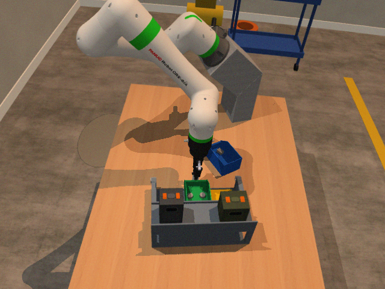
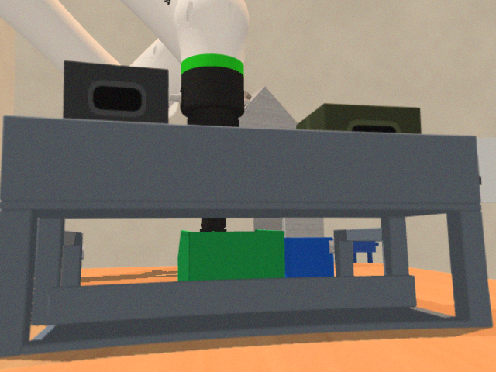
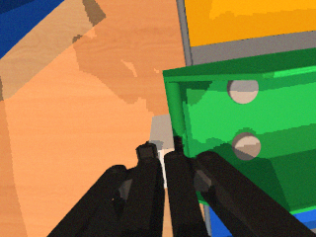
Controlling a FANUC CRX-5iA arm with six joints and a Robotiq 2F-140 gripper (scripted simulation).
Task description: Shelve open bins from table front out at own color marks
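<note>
My hand is 90 mm short of the green bin and 20 mm to the right of it. The rest, counted from my hand: black box: 240 mm ahead, 110 mm above, 80 mm to the right; olive box: 200 mm ahead, 150 mm to the left, 100 mm above; blue bin: 170 mm behind, 110 mm to the left, 10 mm below.
</note>
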